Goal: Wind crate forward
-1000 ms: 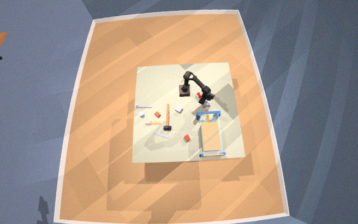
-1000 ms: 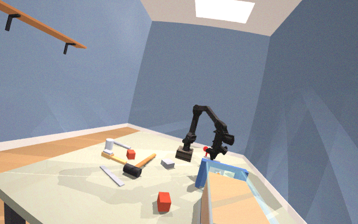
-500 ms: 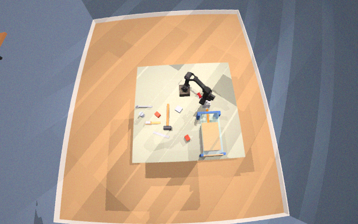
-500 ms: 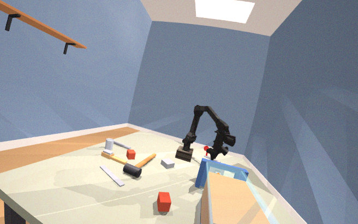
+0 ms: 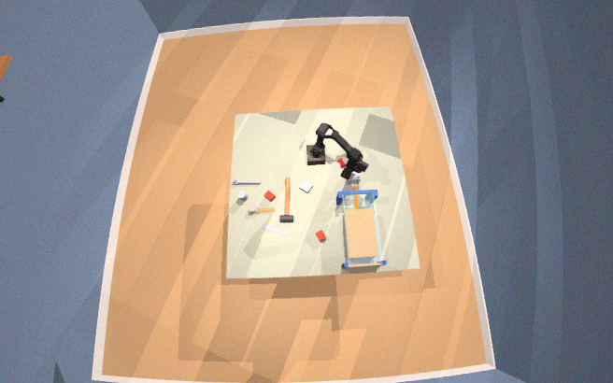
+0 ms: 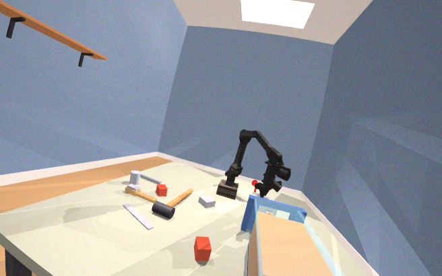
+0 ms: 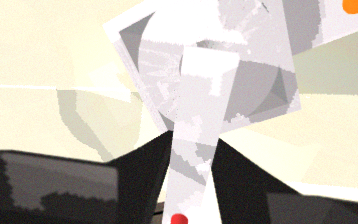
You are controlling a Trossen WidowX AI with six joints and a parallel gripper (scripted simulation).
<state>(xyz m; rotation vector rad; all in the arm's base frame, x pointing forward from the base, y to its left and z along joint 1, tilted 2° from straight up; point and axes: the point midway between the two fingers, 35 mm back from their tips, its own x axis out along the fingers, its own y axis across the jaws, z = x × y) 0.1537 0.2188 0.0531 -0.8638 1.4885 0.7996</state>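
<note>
My gripper tip is now 1 cm short of the white hand winch, 3 cm to the right of it and 7 cm above it. Round my gripper tip: blue steel frame: 18 cm ahead, 4 cm to the left, 1 cm above; then crank arm: 1 cm behind, 2 cm to the right, 2 cm above; then red knob: 3 cm behind, 5 cm to the right, 5 cm above.
</note>
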